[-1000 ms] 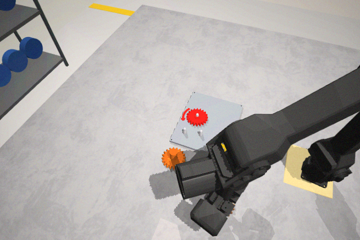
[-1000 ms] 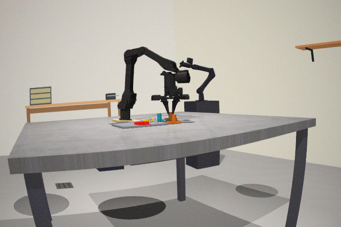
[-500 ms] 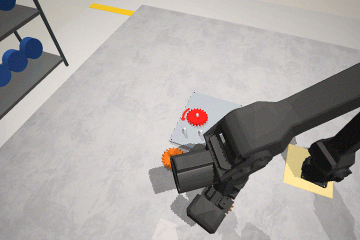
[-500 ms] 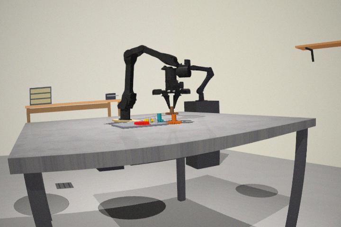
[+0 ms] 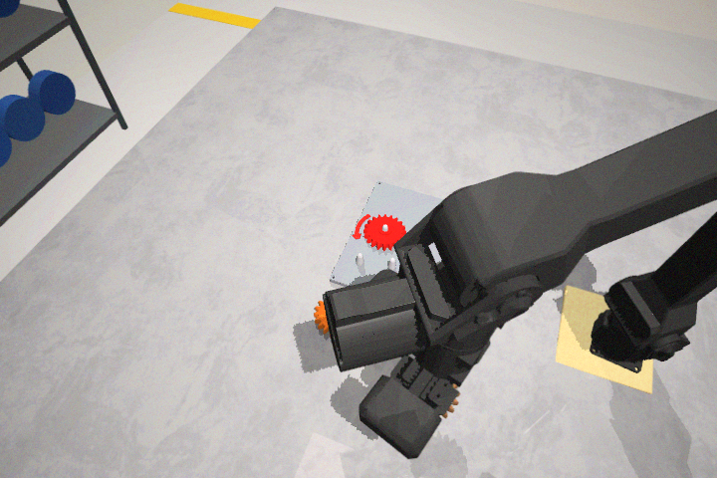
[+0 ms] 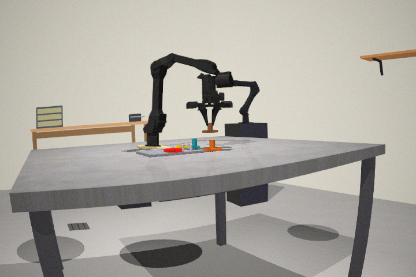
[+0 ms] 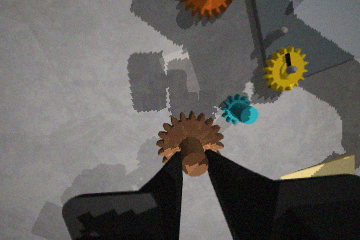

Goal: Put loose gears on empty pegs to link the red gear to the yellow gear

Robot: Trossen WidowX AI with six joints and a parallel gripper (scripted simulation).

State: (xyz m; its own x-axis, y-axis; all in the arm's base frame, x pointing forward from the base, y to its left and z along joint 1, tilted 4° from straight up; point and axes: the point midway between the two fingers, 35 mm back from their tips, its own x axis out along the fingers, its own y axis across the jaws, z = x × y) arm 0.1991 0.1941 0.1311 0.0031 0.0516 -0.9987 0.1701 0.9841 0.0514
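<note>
Right now my gripper tip is 7 cm to the left of the teal gear and 7 cm above it. The rest, counted from my gripper tip: orange gear 15 cm ahead, 7 cm below, 6 cm to the right; yellow gear 14 cm to the right, 7 cm below, 4 cm ahead; brown gear 1 cm below.
</note>
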